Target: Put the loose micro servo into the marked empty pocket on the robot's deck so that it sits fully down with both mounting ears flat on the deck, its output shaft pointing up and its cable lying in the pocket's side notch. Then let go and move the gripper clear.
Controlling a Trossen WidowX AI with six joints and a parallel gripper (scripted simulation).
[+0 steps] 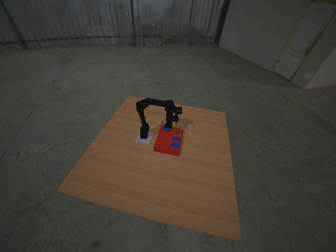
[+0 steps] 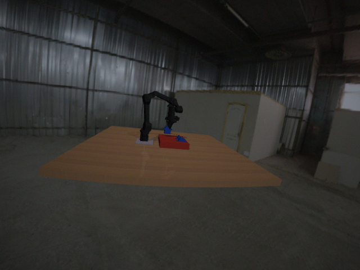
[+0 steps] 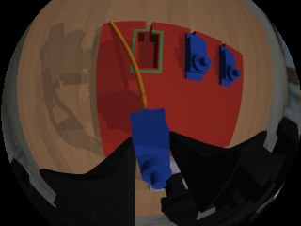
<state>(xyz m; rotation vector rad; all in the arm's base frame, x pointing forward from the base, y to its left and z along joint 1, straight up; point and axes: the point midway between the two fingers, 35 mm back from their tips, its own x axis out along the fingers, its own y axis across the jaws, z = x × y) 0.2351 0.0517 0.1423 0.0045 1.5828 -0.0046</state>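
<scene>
My gripper tip is 2 cm past the red deck, 7 cm to the left of it and 10 cm above it.
</scene>
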